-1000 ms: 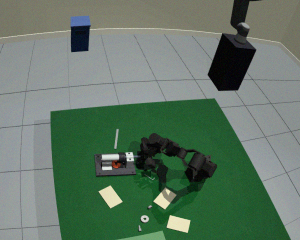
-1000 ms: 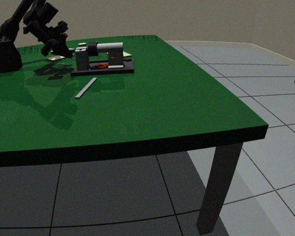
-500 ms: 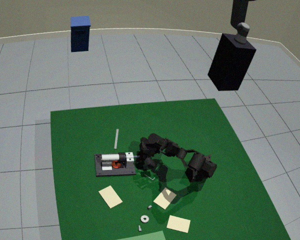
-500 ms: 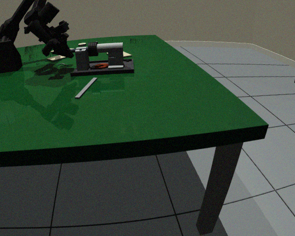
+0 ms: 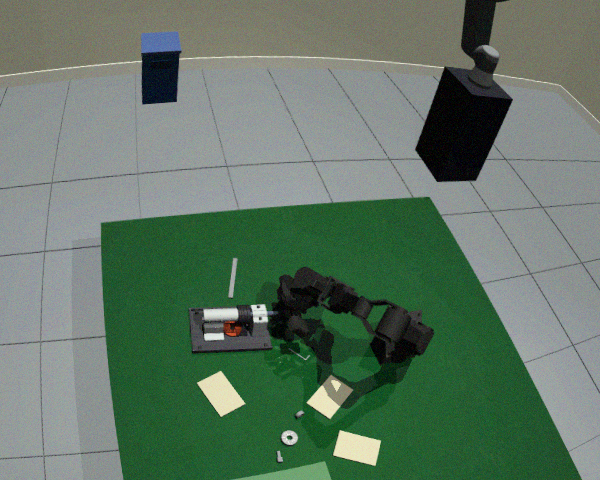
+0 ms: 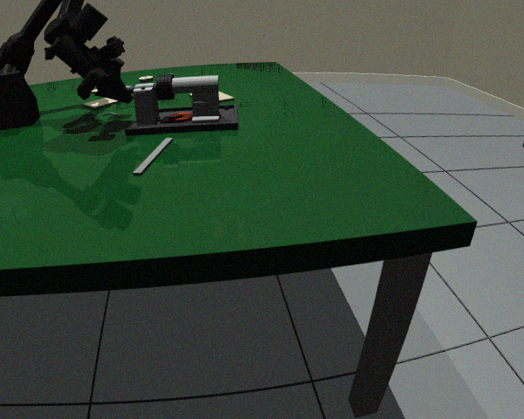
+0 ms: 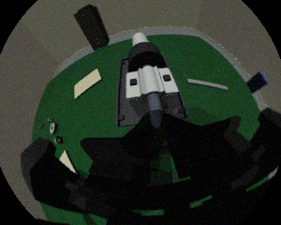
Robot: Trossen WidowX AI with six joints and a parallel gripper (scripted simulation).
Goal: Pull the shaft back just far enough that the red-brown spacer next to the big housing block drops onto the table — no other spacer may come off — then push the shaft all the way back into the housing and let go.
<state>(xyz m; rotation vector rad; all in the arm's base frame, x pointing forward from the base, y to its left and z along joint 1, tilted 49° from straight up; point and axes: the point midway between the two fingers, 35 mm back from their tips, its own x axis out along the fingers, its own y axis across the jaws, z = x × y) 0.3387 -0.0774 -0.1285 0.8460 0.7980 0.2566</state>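
The black spacer is 80 mm ahead of my gripper tip, 20 mm above it and 10 mm to the right of it. Also, from my gripper tip: grey bar: 200 mm to the right, 60 mm ahead, 50 mm below; then nut: 300 mm to the left, 40 mm below, 10 mm behind; then red-brown spacer: 110 mm ahead, 50 mm below, 10 mm to the right.
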